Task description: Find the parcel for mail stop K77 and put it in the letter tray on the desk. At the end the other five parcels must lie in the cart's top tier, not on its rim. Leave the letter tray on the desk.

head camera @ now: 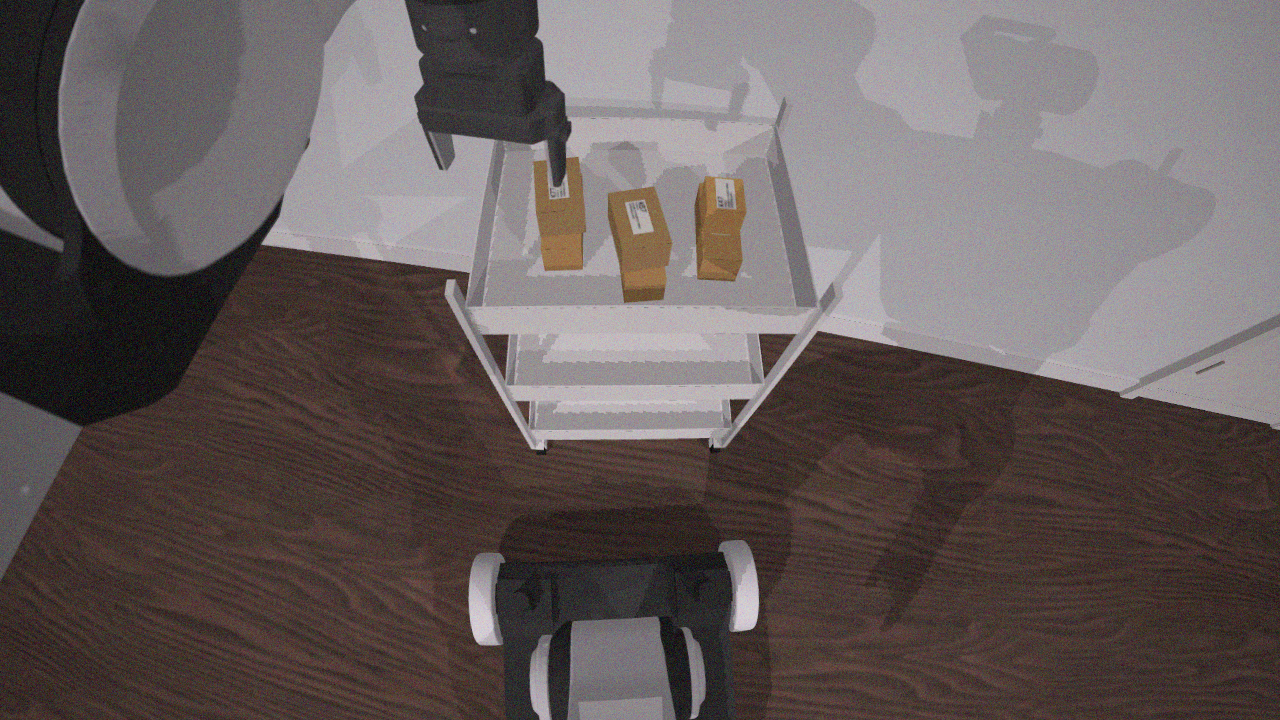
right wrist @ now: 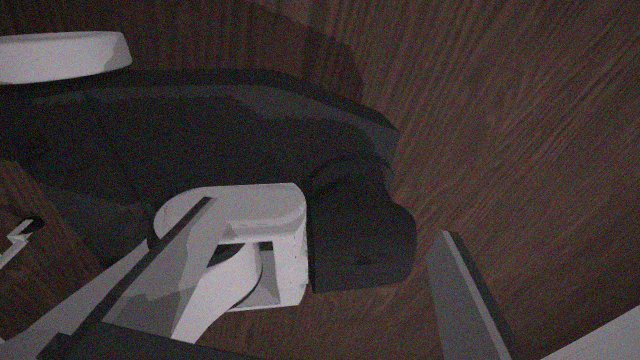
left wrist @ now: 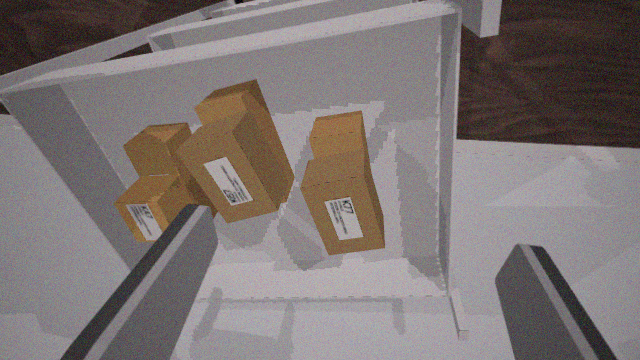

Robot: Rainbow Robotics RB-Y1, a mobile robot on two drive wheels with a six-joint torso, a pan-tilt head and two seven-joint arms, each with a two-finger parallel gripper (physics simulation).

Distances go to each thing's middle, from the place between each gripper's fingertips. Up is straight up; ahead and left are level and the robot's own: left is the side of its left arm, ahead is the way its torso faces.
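The parcel (head camera: 560,210) is 180 mm below my left hand, and it's also 120 mm ahead of that hand and 40 mm to the right of it.
From my right hand, you'd find the parcel 28 cm above it, 88 cm ahead of it and 28 cm to the left of it.
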